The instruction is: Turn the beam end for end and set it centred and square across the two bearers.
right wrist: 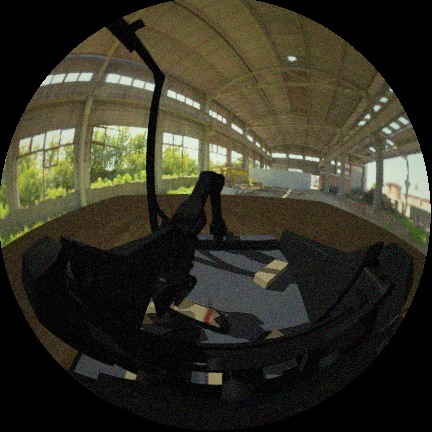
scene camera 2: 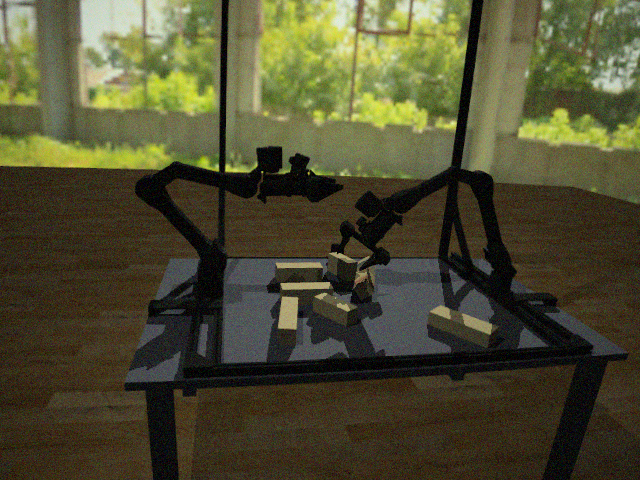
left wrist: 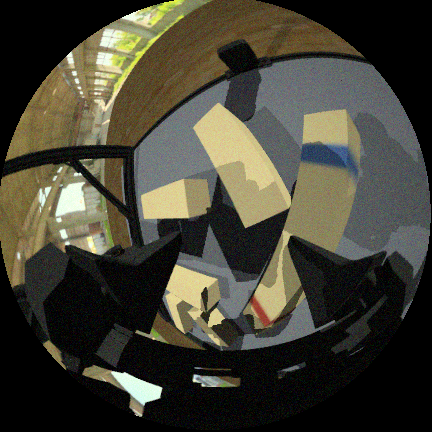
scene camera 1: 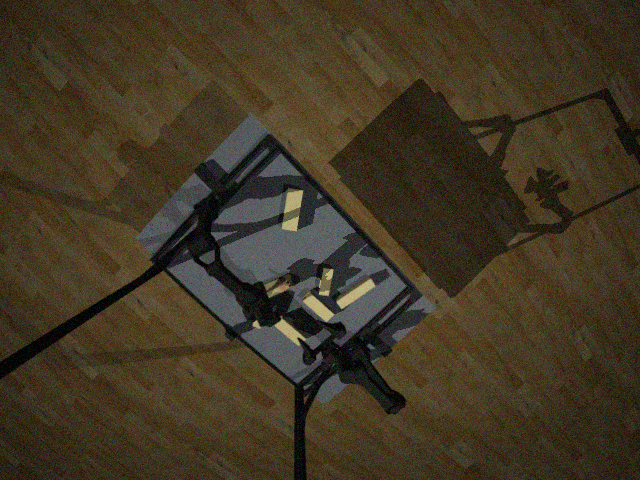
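Pixels of known places: left gripper, between the fingertips: (right wrist: 167, 310) (scene camera 2: 348, 261) (left wrist: 237, 239) (scene camera 1: 270, 307); right gripper, between the fingertips: (right wrist: 228, 234) (scene camera 2: 339, 183) (scene camera 1: 307, 329); left arm's base, origin of its link: (right wrist: 217, 242) (scene camera 2: 498, 289) (scene camera 1: 211, 205); right arm's base, origin of its link: (scene camera 2: 209, 294) (scene camera 1: 356, 344).
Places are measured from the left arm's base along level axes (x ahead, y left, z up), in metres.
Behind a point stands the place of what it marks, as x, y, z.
The long pale beam (scene camera 1: 273, 285) {0.427, -0.055, 0.027} (scene camera 2: 364, 283) {0.468, 0.017, 0.036} (left wrist: 325, 200) {0.415, -0.152, 0.036} (right wrist: 192, 309) {0.452, -0.068, 0.030} has a blue band near one end and a red band near the other. In the left wrist view the blue end is upper right and the red end low, beside the right-hand finger. A plain block (scene camera 2: 342, 266) {0.491, -0.161, 0.023} (left wrist: 247, 172) {0.473, -0.177, 0.044} lies close beside it. Several plain blocks look alike; I cannot tell which two are the bearers. My left gripper (scene camera 2: 349, 257) {0.482, -0.127, 0.052} (left wrist: 237, 239) {0.482, -0.127, 0.052} is open and empty, above the beam and that block. My right gripper (scene camera 2: 341, 186) {0.565, 0.001, 0.326} is open and empty, held high.
Other plain blocks (scene camera 1: 355, 293) {0.708, 0.171, 0.025} (scene camera 1: 318, 306) {0.634, 0.015, 0.027} (scene camera 1: 325, 281) {0.573, 0.116, 0.025} (scene camera 2: 287, 312) {0.715, 0.175, 0.025} (scene camera 2: 298, 271) {0.642, -0.137, 0.016} lie grouped nearby. A separate block (scene camera 1: 292, 209) {0.254, 0.232, 0.019} (scene camera 2: 461, 325) {0.275, 0.257, 0.015} (right wrist: 270, 272) {0.281, 0.212, 0.019} lies apart, at the right in scene camera 2. Dark rails (scene camera 2: 320, 363) {0.668, 0.376, 0.001} edge the table. Both arms reach over the group.
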